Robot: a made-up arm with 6 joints.
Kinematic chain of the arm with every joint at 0, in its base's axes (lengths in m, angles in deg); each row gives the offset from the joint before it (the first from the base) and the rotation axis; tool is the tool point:
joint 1: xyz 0 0 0.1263 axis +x
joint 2: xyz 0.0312 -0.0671 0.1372 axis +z
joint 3: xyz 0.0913 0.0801 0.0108 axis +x
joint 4: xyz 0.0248 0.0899 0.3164 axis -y
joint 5: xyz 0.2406 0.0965 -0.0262 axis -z
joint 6: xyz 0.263 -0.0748 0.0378 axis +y
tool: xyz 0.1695 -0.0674 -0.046
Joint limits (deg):
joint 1: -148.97..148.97
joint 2: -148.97..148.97
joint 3: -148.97..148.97
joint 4: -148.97..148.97
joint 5: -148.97..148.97
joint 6: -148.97..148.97
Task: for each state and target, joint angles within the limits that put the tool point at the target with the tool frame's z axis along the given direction. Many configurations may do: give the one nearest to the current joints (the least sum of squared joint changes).
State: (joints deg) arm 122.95 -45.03 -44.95 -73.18 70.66 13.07
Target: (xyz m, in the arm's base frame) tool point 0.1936 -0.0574 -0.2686 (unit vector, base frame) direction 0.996 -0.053 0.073
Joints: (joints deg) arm 133.84 -19.50 -62.69 -78.57 48.76 -15.60
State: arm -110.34 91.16 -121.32 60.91 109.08 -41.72
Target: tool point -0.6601 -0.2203 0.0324 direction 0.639 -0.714 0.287
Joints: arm -62.60 109.03 -145.24 46.64 57.85 -47.68
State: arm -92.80 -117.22 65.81 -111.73 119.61 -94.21
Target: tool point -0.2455 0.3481 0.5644 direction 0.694 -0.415 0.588
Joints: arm -62.83 -117.87 40.51 -88.83 136.83 -73.05
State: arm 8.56 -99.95 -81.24 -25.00 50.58 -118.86
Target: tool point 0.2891 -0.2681 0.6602 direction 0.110 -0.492 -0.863
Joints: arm -36.45 -109.33 -92.13 -51.21 80.12 -92.91
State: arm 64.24 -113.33 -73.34 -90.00 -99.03 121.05
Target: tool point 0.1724 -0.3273 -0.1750 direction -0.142 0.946 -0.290
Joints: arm 29.21 -100.25 -63.58 -49.76 -89.67 148.39
